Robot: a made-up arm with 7 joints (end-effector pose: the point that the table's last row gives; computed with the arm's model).
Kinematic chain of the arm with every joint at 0, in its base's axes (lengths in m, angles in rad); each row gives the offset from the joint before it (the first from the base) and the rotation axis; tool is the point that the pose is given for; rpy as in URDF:
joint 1: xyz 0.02 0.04 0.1 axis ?
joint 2: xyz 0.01 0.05 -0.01 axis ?
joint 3: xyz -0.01 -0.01 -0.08 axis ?
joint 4: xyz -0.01 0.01 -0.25 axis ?
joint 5: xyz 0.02 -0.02 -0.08 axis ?
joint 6: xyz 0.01 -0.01 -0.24 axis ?
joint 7: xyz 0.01 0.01 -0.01 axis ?
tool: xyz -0.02 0.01 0.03 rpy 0 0 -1.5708
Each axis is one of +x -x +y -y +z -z.
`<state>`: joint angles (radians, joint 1 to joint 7).
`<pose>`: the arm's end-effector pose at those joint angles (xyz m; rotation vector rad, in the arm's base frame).
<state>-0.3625 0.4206 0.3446 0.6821 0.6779 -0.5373 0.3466</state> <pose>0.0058 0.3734 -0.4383 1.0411 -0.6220 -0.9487</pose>
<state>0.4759 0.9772 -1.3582 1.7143 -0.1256 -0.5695 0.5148</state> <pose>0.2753 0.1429 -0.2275 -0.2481 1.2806 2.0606</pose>
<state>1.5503 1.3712 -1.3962 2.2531 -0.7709 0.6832 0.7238</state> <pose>0.2553 0.1481 0.1358 -1.9276 -0.5884 1.9539</pose>
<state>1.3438 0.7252 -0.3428 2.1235 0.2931 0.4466 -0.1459</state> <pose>0.2445 0.1237 0.2676 -2.5100 1.6436 0.7335</pose>
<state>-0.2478 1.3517 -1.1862 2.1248 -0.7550 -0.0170 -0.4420</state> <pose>0.0277 0.1939 -0.1819 -1.0550 1.0595 2.1700</pose>
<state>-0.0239 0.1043 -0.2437 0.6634 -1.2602 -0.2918 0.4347</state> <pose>0.2125 0.0862 -0.4683 -0.2810 0.5043 2.9534</pose>
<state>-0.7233 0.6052 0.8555 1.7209 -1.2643 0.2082 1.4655</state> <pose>0.1257 0.4097 -0.0881 -0.0318 0.7857 -2.3191</pose>
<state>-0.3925 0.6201 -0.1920 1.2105 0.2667 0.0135 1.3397</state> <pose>0.1502 0.3043 -0.3796 -0.5762 -1.2597 -2.1143</pose>
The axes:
joint 1: -y
joint 2: +x
joint 3: +z
joint 4: -y
joint 5: +z
joint 6: +y
joint 7: -x

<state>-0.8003 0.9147 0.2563 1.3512 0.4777 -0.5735 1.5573</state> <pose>0.1135 0.4551 -0.2427 -0.2121 -1.4721 -2.5755</pose>
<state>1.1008 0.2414 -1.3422 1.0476 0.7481 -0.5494 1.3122</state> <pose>0.5536 -0.0649 -0.0791 0.0863 1.5361 1.7208</pose>
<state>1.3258 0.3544 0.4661 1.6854 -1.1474 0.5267 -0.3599</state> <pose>0.3081 0.2757 0.2973 2.1877 0.1926 0.4472</pose>
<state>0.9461 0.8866 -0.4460 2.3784 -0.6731 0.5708 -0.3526</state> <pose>0.2277 0.0994 0.1330 -2.9155 0.5117 0.2395</pose>
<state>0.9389 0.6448 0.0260 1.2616 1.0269 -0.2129 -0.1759</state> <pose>0.4645 0.3244 0.1234 1.4494 -1.7931 -0.0577</pose>
